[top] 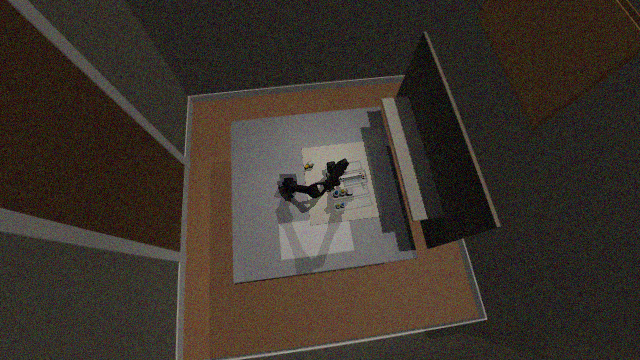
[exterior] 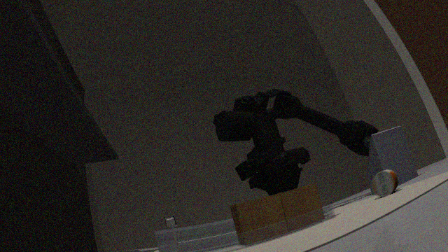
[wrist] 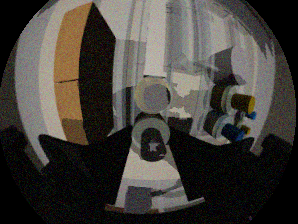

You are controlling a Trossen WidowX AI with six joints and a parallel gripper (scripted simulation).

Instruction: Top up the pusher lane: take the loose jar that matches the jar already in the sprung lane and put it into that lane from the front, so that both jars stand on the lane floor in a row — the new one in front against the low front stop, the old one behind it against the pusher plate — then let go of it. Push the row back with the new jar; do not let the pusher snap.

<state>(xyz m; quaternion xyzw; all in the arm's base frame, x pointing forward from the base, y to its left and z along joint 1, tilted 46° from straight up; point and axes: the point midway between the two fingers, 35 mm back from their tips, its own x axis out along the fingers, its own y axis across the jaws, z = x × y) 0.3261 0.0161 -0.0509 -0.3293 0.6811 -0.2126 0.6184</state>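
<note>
The clear-railed lane is 150 mm ahead of my gripper tip and 20 mm below it.
</note>
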